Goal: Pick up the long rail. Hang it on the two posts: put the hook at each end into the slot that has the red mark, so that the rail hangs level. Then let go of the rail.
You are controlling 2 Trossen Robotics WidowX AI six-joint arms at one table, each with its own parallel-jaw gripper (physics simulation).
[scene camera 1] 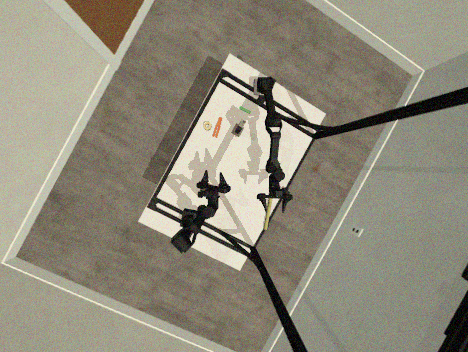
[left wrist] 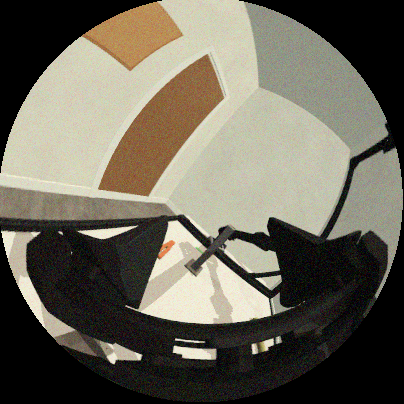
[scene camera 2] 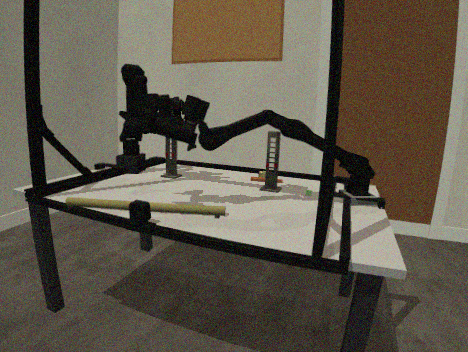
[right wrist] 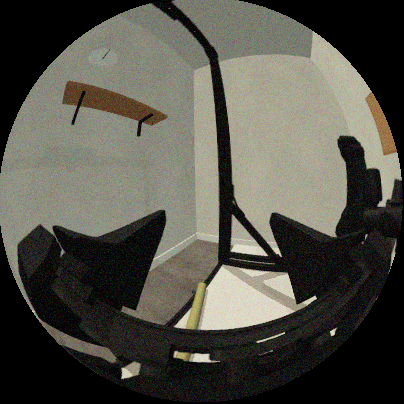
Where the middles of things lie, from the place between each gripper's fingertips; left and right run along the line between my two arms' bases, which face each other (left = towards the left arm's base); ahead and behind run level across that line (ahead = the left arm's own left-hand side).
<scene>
My left hand is 42 cm past the long olive rail (scene camera 2: 154, 207), 25 cm above it and 3 cm to the left of it.
Right now the long olive rail is 260 mm below my right hand, 70 mm to the right of it and 30 mm behind it.
</scene>
